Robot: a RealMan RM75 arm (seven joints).
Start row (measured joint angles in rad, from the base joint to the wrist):
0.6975, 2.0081, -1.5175, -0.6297, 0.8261, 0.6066, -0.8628
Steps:
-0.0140, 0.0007, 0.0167, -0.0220, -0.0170, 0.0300, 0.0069
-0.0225, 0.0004, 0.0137, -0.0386, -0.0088, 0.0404, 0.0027
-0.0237, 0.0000, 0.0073, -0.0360, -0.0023, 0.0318, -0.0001
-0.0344, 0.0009, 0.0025, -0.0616, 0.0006, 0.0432, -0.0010
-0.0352, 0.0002, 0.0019, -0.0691, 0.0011, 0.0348, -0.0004
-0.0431, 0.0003, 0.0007, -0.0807, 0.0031, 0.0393, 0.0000
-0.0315, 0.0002, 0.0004, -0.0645, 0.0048, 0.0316, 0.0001
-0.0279, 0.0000, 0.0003, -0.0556, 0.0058, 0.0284, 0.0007
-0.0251, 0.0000, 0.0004, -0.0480, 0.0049, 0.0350, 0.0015
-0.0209, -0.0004, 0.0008, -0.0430, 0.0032, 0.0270, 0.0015
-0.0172, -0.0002, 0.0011, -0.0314, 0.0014, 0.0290, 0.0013
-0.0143, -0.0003, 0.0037, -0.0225, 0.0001, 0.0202, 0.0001
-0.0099, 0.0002, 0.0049, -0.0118, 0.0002, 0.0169, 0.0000
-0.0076, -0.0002, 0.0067, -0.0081, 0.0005, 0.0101, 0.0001
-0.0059, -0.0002, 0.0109, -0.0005, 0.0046, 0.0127, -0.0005
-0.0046, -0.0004, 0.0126, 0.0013, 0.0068, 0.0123, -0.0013
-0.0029, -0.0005, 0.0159, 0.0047, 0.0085, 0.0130, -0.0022
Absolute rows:
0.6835, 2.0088, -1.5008, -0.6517, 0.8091, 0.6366, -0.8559
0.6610, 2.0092, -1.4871, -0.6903, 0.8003, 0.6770, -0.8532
0.6373, 2.0092, -1.4798, -0.7263, 0.7980, 0.7088, -0.8533
0.6029, 2.0101, -1.4773, -0.7879, 0.7986, 0.7520, -0.8543
0.5677, 2.0103, -1.4754, -0.8570, 0.7997, 0.7868, -0.8547
0.5246, 2.0106, -1.4747, -0.9377, 0.8028, 0.8261, -0.8547
0.4931, 2.0108, -1.4743, -1.0022, 0.8076, 0.8577, -0.8546
0.4652, 2.0108, -1.4740, -1.0578, 0.8134, 0.8861, -0.8539
0.4401, 2.0108, -1.4736, -1.1058, 0.8183, 0.9211, -0.8524
0.4192, 2.0104, -1.4728, -1.1488, 0.8215, 0.9481, -0.8509
0.4020, 2.0102, -1.4717, -1.1802, 0.8229, 0.9771, -0.8496
0.3877, 2.0099, -1.4680, -1.2027, 0.8230, 0.9973, -0.8495
0.3778, 2.0101, -1.4631, -1.2145, 0.8232, 1.0142, -0.8495
0.3702, 2.0099, -1.4564, -1.2226, 0.8237, 1.0243, -0.8494
0.3643, 2.0097, -1.4455, -1.2231, 0.8283, 1.0370, -0.8499
0.3597, 2.0093, -1.4329, -1.2218, 0.8351, 1.0493, -0.8512
0.3568, 2.0088, -1.4170, -1.2171, 0.8436, 1.0623, -0.8534

